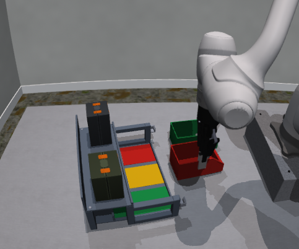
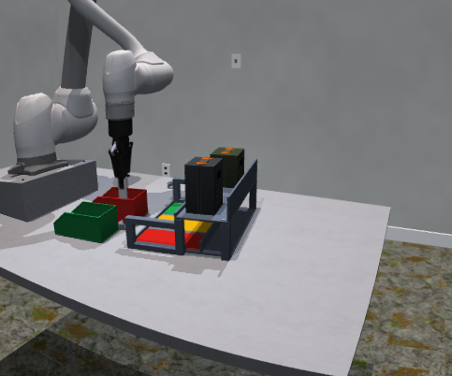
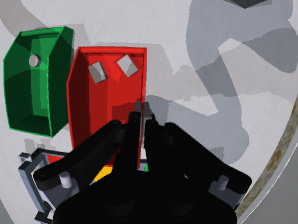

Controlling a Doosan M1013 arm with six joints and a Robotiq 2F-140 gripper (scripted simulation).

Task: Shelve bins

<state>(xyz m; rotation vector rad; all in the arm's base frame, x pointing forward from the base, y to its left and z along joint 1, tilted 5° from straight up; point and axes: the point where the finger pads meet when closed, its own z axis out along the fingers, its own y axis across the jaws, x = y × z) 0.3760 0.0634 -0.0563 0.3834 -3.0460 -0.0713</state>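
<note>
Right now the red bin is 1 cm ahead of my hand, 5 cm to the right of it and 4 cm below it. From my hand the other things lie so: green bin: 19 cm to the right, 5 cm below.
</note>
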